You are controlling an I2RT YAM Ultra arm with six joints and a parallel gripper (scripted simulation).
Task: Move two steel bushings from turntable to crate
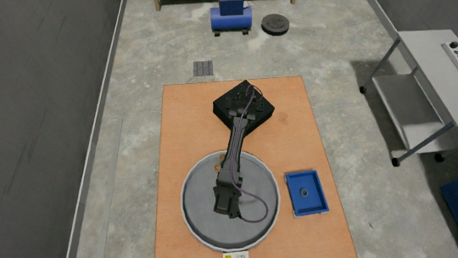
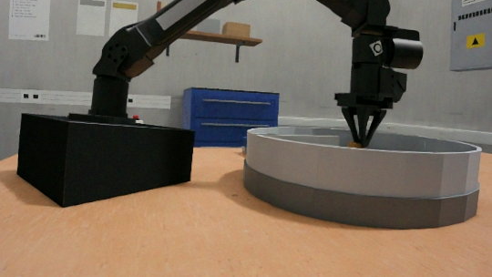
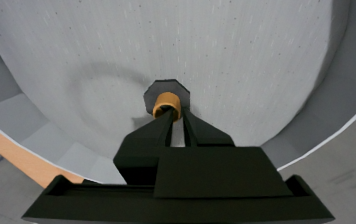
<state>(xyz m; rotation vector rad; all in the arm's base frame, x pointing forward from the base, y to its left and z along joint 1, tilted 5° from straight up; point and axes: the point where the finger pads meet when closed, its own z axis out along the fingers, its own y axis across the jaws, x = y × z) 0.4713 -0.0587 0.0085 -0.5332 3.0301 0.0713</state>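
My hand is 4 cm above the grey turntable and 1 cm to the right of it. The rest, counted from my hand: blue crate (36 cm to the left, 6 cm below, 5 cm behind).
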